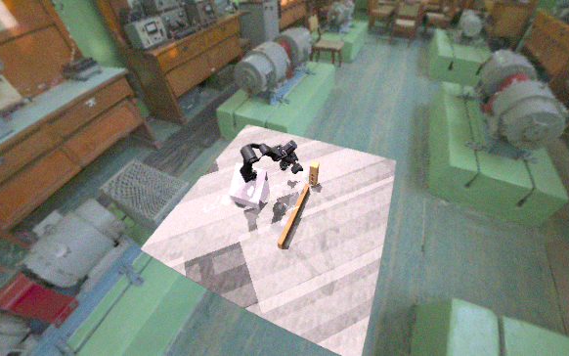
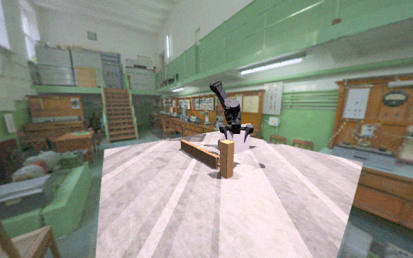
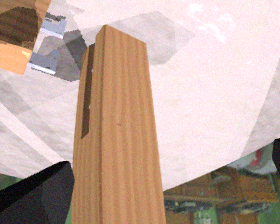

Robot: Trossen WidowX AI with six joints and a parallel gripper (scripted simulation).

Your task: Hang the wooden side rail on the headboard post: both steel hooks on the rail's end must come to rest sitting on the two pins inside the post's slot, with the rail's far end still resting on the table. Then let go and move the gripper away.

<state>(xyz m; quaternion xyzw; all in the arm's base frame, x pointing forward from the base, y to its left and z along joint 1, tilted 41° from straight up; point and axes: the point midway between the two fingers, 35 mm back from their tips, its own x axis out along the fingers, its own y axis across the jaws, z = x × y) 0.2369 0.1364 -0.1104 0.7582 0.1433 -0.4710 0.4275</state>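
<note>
My gripper tip is now 90 mm short of the wooden headboard post, 70 mm above it and 10 mm to the right of it.
</note>
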